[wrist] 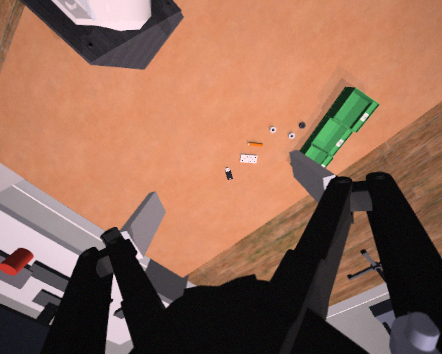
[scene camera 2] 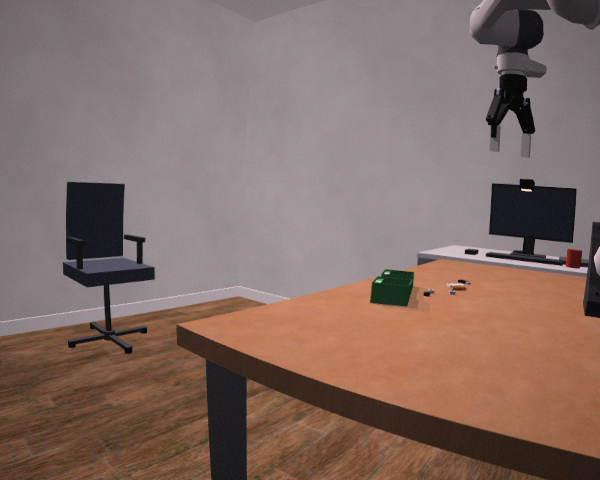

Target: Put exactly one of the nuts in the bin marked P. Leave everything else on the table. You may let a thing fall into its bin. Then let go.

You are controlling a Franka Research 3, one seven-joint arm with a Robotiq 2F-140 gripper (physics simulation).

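Scene camera 2 shows the gripper, and the wrist view shows the gripper too. On the gripper, (scene camera 2: 498, 110) and (wrist: 385, 206) are the same spot.
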